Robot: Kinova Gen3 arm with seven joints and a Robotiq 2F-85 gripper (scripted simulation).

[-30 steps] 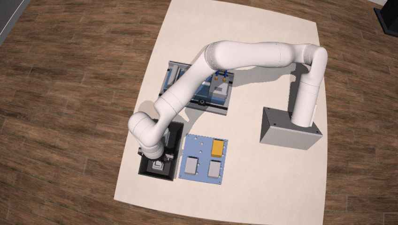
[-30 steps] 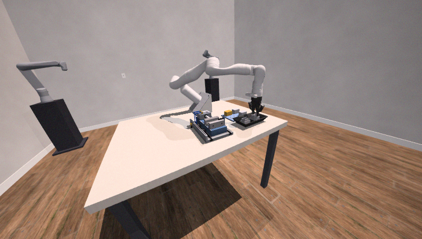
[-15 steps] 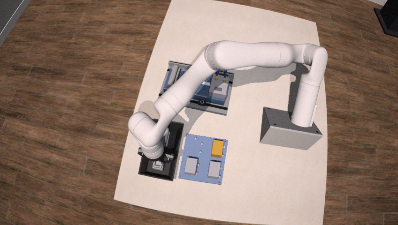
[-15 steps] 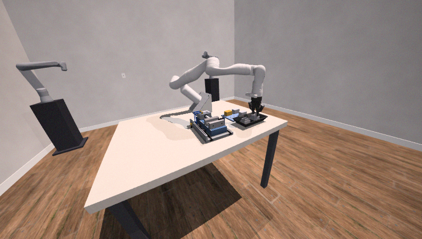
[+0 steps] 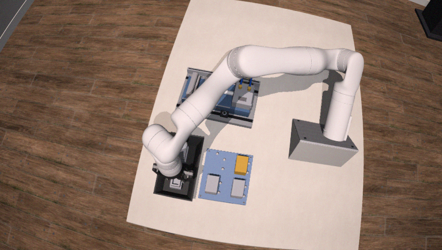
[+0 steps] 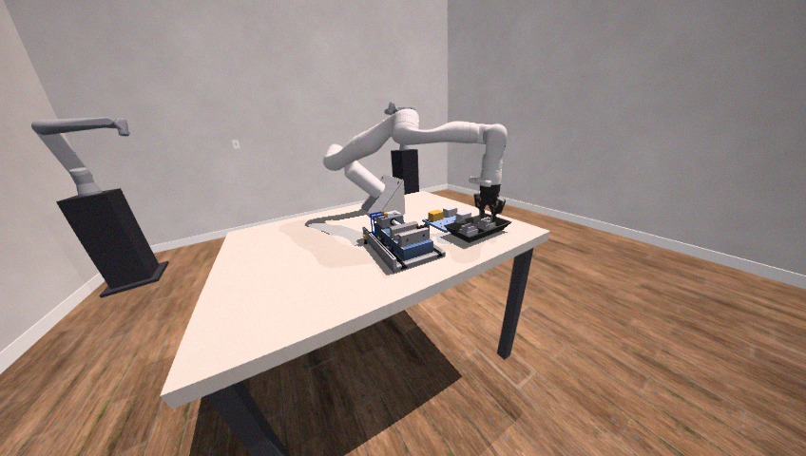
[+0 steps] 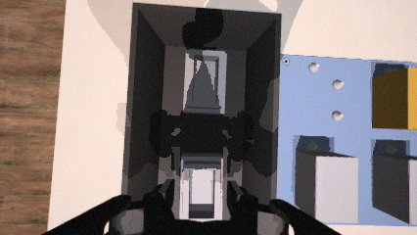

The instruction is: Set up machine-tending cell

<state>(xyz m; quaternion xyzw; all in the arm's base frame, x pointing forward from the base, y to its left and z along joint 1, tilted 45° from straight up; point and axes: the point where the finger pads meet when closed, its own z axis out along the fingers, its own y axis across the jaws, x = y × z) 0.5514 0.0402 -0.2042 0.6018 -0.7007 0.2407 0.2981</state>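
My hand is 220 mm past the brass blank, 70 mm to the left of it and 30 mm above it. The rest, counted from my hand: white rod: 140 mm behind, 340 mm to the right, 20 mm above; hose block: 220 mm behind, 330 mm to the right, 20 mm above; blue vise: 120 mm behind, 340 mm to the right, 20 mm below.
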